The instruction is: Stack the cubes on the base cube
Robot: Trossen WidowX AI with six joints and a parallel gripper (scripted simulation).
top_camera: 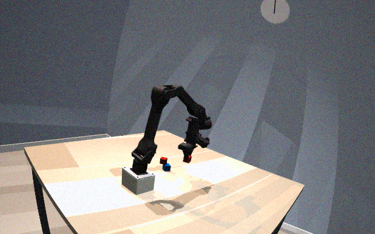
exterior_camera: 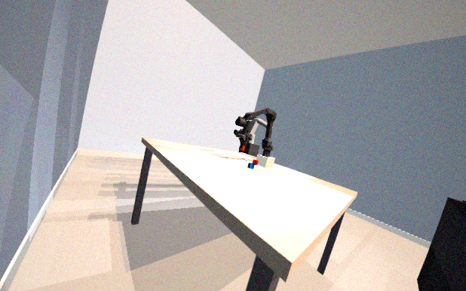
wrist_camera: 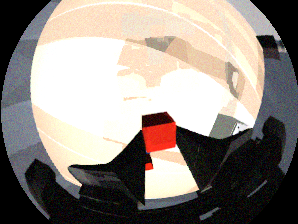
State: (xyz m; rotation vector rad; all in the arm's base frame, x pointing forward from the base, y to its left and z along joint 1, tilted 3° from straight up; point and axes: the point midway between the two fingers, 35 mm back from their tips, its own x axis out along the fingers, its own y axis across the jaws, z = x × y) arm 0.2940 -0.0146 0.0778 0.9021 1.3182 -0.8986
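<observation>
Right now my gripper tip is 2 cm past the red cube, 14 cm to the right of it and 7 cm above it. Also, from my gripper tip: blue cube: 1 cm behind, 12 cm to the left, 10 cm below.
</observation>
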